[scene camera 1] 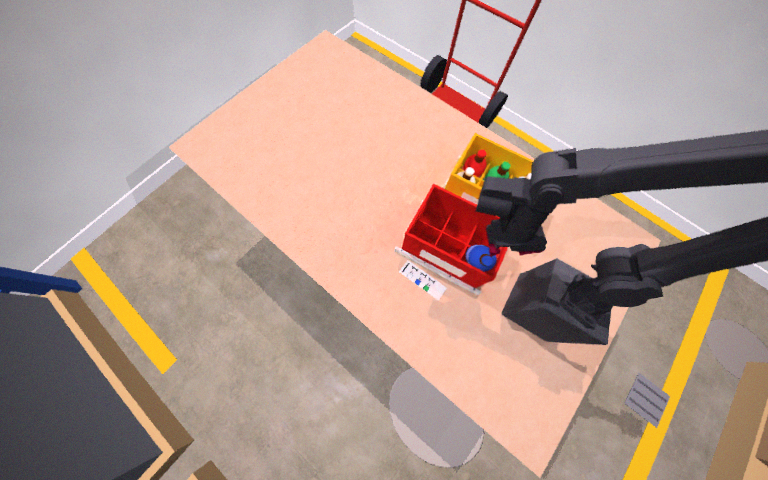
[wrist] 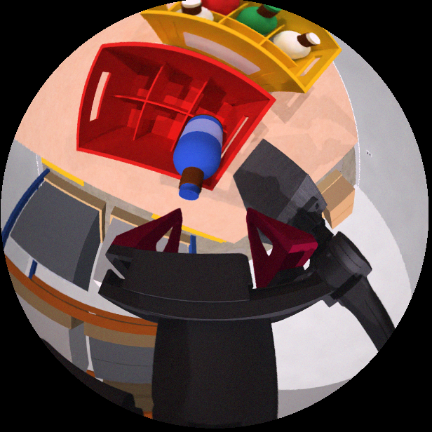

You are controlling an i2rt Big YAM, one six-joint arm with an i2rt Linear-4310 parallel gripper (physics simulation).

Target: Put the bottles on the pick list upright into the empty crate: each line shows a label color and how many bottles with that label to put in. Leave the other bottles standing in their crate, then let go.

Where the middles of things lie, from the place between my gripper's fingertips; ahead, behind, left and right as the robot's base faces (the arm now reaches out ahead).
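Scene:
Pick list (scene camera 1: 409, 270): 27 cm below my hand, 12 cm to the left of it, 10 cm ahead of it. Hand: 12 cm above the blue bottle (wrist: 197, 155), 2 cm short of it, 1 cm to the left of it.

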